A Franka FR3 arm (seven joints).
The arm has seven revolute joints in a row. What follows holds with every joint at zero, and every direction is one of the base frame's.
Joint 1 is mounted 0.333 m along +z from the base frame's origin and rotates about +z.
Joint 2 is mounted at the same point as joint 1 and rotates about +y.
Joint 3 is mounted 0.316 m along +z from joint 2 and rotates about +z.
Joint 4 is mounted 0.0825 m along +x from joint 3 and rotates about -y.
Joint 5 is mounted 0.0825 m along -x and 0.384 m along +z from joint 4 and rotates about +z.
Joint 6 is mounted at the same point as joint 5 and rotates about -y.
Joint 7 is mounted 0.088 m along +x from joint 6 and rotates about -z.
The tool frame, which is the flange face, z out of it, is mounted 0.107 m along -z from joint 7; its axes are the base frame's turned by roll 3.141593, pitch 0 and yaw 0 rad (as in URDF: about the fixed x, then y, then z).
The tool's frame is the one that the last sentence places.
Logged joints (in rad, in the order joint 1, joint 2, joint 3, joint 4, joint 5, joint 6, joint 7), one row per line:
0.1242 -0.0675 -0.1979 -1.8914 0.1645 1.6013 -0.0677
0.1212 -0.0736 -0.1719 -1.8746 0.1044 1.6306 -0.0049
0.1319 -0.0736 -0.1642 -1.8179 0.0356 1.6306 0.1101
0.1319 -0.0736 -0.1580 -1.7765 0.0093 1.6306 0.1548
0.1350 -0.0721 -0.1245 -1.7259 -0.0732 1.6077 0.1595
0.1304 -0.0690 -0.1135 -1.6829 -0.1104 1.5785 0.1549
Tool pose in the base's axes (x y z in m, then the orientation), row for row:
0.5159 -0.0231 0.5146 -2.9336 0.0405 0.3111
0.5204 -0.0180 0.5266 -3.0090 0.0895 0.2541
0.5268 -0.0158 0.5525 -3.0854 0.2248 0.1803
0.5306 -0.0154 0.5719 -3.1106 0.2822 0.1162
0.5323 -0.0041 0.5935 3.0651 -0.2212 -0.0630
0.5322 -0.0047 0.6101 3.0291 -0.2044 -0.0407
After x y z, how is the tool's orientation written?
As a rotation vector, in radians.
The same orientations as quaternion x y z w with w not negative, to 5 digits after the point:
-0.98979 0.01366 0.10496 0.09549
-0.99421 0.02957 0.08396 0.06024
-0.99544 0.07253 0.05817 0.02138
-0.99519 0.09029 0.03718 0.00803
0.99662 -0.07192 -0.02048 0.03393
0.99626 -0.06723 -0.01339 0.05264

